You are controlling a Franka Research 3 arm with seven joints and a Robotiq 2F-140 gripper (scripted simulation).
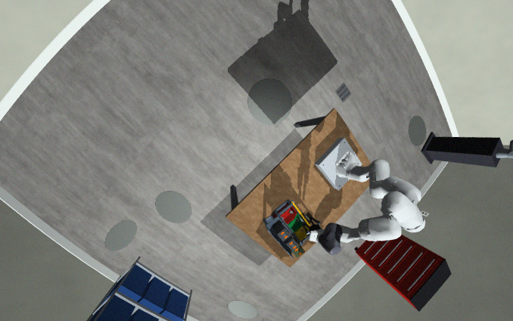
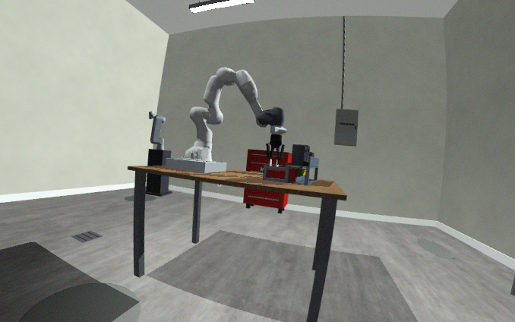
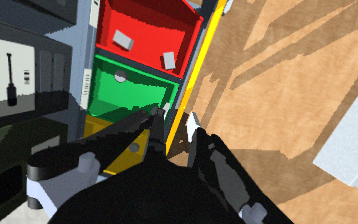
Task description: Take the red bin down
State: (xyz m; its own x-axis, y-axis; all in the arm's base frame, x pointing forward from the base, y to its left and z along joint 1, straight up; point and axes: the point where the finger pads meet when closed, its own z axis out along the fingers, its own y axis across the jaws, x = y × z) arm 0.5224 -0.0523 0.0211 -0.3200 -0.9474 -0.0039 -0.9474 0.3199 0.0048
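Right now my hand is 30 mm above the yellow strip. Also, from my hand: yellow bin (130 mm ahead, 70 mm to the left, 50 mm below); green bin (100 mm ahead, 30 mm to the right, 50 mm below); red open bin (60 mm ahead, 140 mm to the right, 50 mm below).
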